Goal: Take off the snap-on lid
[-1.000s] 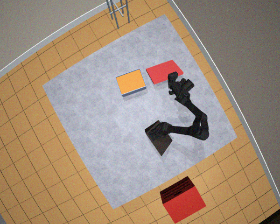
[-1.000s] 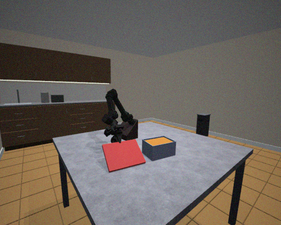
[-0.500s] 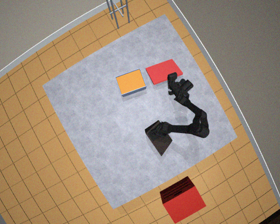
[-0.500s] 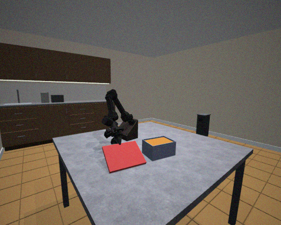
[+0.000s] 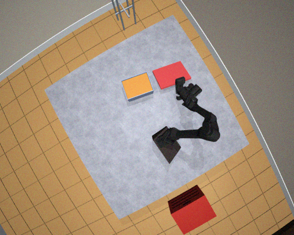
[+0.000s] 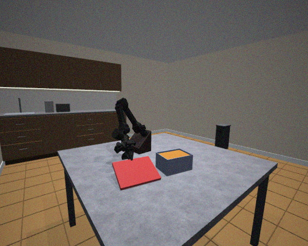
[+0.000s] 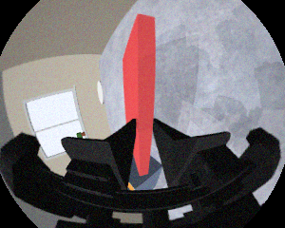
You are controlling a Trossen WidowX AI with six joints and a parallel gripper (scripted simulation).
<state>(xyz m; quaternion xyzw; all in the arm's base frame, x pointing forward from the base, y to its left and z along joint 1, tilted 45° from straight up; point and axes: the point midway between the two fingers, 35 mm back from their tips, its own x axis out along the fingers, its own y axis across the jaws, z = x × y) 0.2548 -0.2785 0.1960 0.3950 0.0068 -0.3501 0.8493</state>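
The red lid lies 8 cm ahead of my gripper tip, 3 cm below it and 2 cm to the right of it. Also, from my gripper tip: storage box (25 cm to the left, 14 cm ahead, 2 cm below).
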